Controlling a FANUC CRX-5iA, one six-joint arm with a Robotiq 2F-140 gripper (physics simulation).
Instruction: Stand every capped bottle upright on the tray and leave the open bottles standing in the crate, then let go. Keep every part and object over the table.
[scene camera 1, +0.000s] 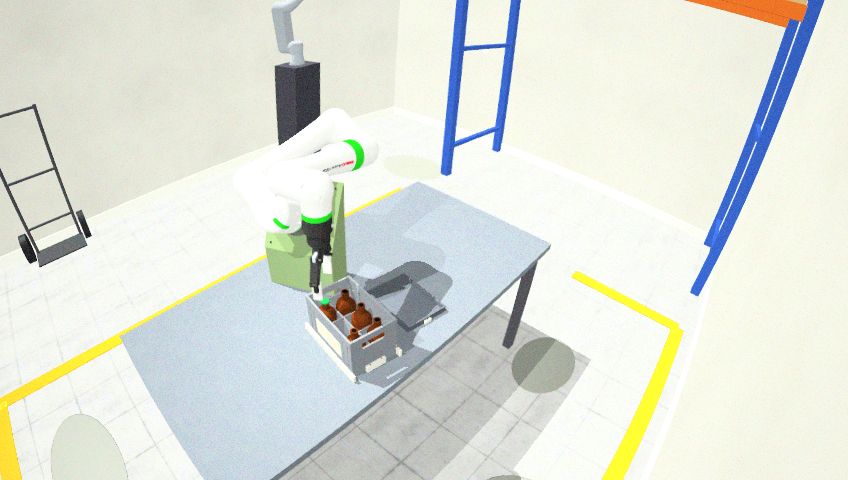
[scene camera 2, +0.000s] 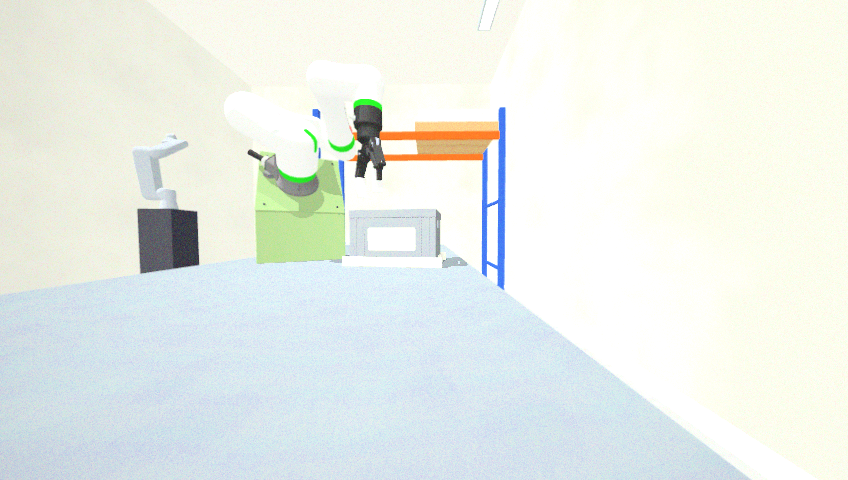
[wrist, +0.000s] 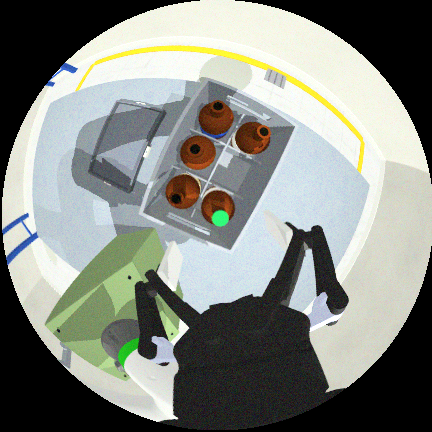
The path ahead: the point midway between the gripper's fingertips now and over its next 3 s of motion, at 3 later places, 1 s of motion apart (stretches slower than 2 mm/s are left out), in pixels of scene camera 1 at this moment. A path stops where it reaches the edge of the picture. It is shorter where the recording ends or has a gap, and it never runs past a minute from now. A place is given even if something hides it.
My gripper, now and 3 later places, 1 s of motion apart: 323, 285; 328, 290; 325, 300; 324, 302
